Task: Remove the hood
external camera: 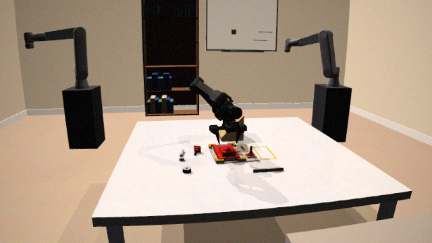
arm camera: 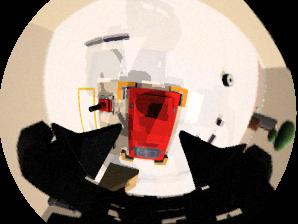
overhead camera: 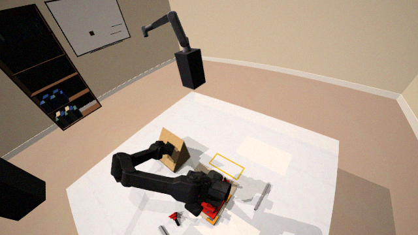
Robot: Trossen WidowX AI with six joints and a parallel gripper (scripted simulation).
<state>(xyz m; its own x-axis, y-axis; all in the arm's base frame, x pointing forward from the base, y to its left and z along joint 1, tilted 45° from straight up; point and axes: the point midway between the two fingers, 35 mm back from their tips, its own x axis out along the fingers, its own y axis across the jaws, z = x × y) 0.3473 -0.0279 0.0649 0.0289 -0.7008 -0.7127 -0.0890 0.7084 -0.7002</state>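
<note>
Right now my gripper tip is 4 cm above the hood. The rest, counted from my gripper tip: wheel (16 cm ahead, 21 cm to the right, 7 cm below).
</note>
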